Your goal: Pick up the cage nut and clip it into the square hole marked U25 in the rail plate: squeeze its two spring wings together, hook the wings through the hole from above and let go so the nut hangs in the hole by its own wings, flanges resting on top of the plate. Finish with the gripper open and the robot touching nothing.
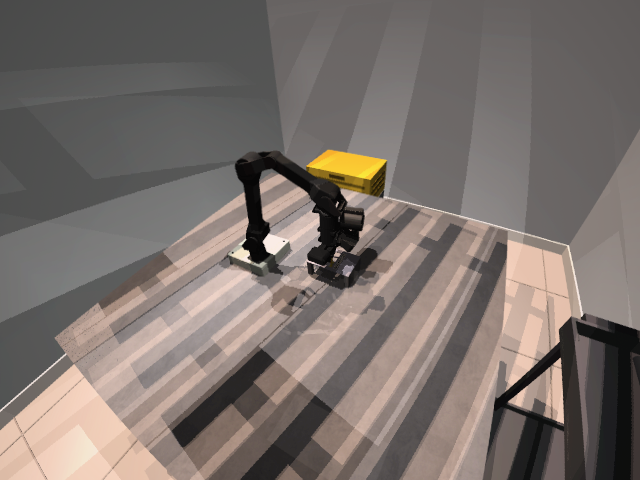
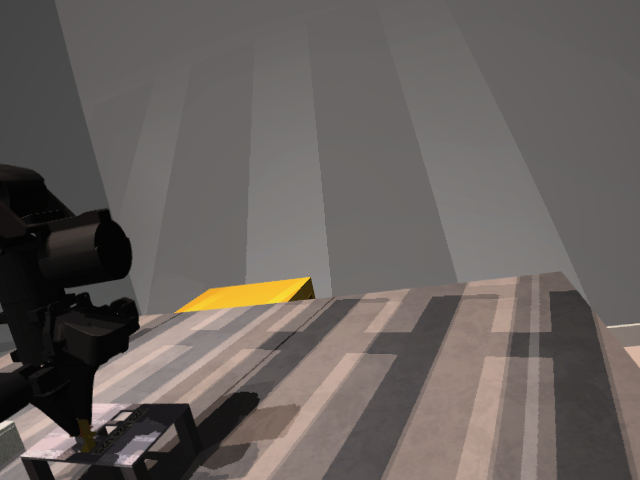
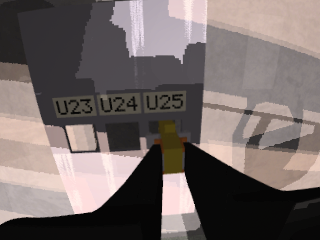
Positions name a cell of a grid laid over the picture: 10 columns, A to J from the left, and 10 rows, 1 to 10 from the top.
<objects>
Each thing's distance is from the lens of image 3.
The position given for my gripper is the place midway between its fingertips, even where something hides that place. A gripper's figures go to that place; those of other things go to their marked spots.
my gripper (image 3: F7): 10 cm
cage nut (image 3: F6): 10 cm
</objects>
